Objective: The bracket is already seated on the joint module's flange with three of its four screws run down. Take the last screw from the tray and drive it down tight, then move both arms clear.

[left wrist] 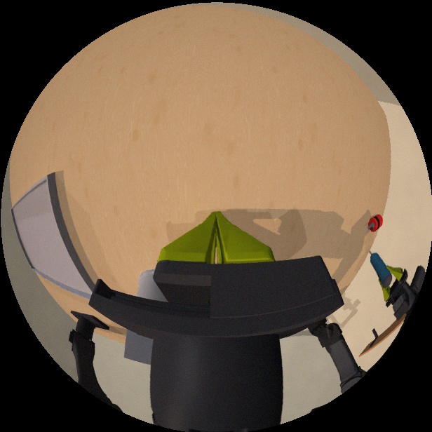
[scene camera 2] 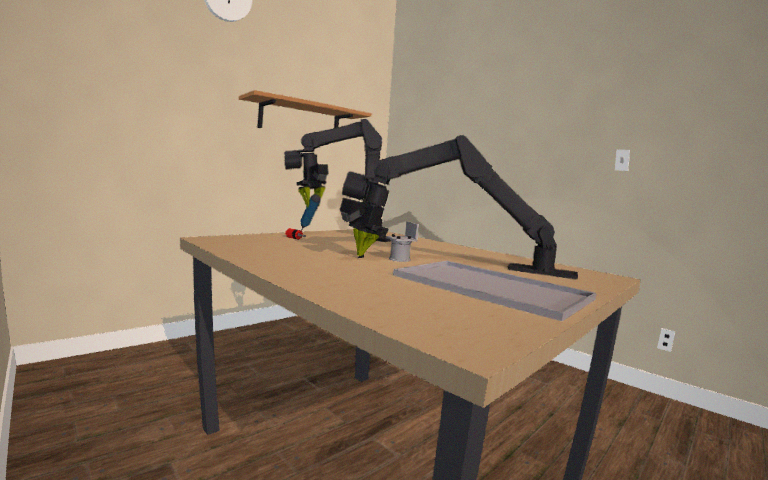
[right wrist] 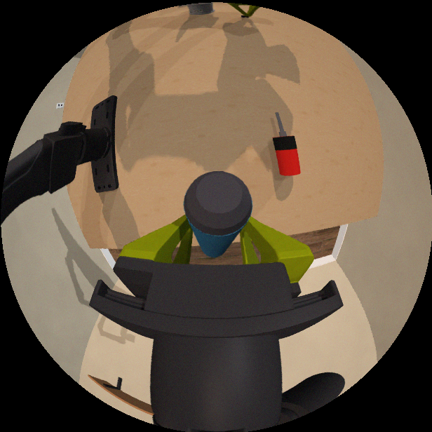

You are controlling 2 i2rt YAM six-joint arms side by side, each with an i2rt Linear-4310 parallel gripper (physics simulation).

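Seen in the pictures: left gripper, fingertip midpoint: point(scene camera 2: 359, 255); right gripper, fingertip midpoint: point(scene camera 2: 312, 206); left arm's base, origin of the base link: point(scene camera 2: 542, 272).
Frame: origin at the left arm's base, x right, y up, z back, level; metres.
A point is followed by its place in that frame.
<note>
My left gripper point(scene camera 2: 360, 253) @[x 0.497, y 0.008, z -0.193 m] point(left wrist: 215, 217) point(right wrist: 245, 14) is shut at table height, beside the joint module. The small black screw point(scene camera 2: 360, 256) @[x 0.495, y 0.006, z -0.192 m] point(right wrist: 245, 16) shows at its fingertips and is hidden in the left wrist view. The grey joint module point(scene camera 2: 400, 250) @[x 0.389, y 0.032, z -0.148 m] point(left wrist: 150, 286) point(right wrist: 201, 8) stands upright with the bracket point(scene camera 2: 412, 230) @[x 0.373, y 0.089, z -0.108 m] point(left wrist: 138, 345) on top and dark screw heads on its flange. My right gripper point(scene camera 2: 312, 199) @[x 0.873, y 0.113, z 0.076 m] point(left wrist: 382, 272) point(right wrist: 215, 217) is shut on the blue screwdriver point(scene camera 2: 309, 213) @[x 0.886, y 0.086, z 0.074 m] point(left wrist: 380, 267) point(right wrist: 215, 241), held tilted above the table with its shaft pointing down.
A red and black tool point(scene camera 2: 292, 232) @[x 0.860, y 0.025, z -0.058 m] point(left wrist: 376, 223) point(right wrist: 287, 161) lies near the far end of the table, below the screwdriver. The grey tray point(scene camera 2: 509, 302) @[x 0.032, y 0.010, z -0.419 m] point(left wrist: 68, 235) lies right of the joint module in the scene view. A wall shelf point(scene camera 2: 305, 105) hangs behind the right arm.
</note>
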